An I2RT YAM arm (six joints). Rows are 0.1 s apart.
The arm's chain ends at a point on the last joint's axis. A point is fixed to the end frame.
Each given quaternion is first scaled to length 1.
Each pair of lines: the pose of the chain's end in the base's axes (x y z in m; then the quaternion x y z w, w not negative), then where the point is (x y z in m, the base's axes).
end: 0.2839 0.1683 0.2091 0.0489 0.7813 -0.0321 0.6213
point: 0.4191 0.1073 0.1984
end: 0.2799 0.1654 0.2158 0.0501 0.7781 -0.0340 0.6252
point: 0.4149 0.1038 0.2066
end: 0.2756 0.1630 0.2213 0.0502 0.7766 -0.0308 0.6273
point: 0.4109 0.1019 0.2126
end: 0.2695 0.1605 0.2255 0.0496 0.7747 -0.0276 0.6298
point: 0.4051 0.1001 0.2174
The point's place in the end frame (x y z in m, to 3 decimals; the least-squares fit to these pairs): -0.022 -0.045 0.140
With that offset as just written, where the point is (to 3 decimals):
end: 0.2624 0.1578 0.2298 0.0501 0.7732 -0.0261 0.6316
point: 0.398 0.098 0.222
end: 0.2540 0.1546 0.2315 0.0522 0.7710 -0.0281 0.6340
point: 0.389 0.094 0.225
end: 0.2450 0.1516 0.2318 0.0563 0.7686 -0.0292 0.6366
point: 0.380 0.090 0.226
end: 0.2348 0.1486 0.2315 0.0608 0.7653 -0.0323 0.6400
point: 0.369 0.085 0.227
